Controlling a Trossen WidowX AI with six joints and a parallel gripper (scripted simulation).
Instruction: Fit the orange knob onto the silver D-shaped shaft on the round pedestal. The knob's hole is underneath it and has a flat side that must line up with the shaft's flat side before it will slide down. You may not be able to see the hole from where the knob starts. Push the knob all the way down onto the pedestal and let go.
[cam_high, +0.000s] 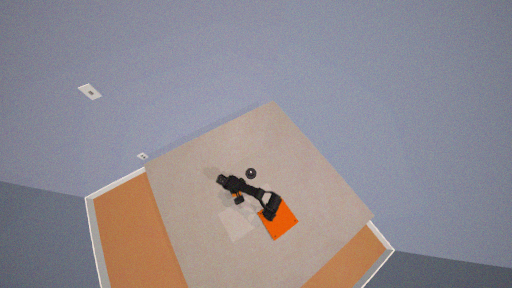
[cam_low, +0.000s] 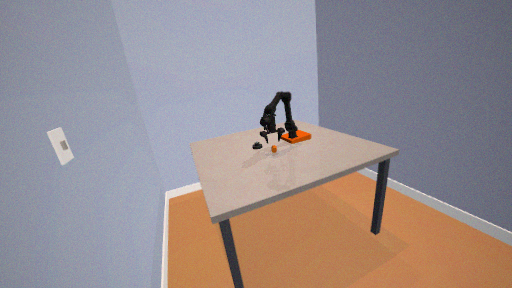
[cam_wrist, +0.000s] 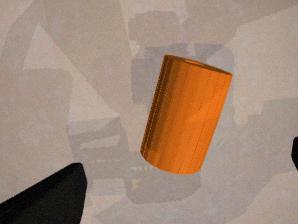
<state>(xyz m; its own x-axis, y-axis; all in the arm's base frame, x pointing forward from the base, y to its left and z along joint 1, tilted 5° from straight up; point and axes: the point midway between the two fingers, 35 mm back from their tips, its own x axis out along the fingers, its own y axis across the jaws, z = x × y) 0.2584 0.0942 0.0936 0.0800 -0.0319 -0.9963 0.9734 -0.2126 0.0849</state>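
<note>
My gripper tip is 1 cm to the right of the orange knob and 5 cm above it. Also, from my gripper tip: dark round pedestal: 5 cm ahead, 18 cm to the right, 4 cm below.
</note>
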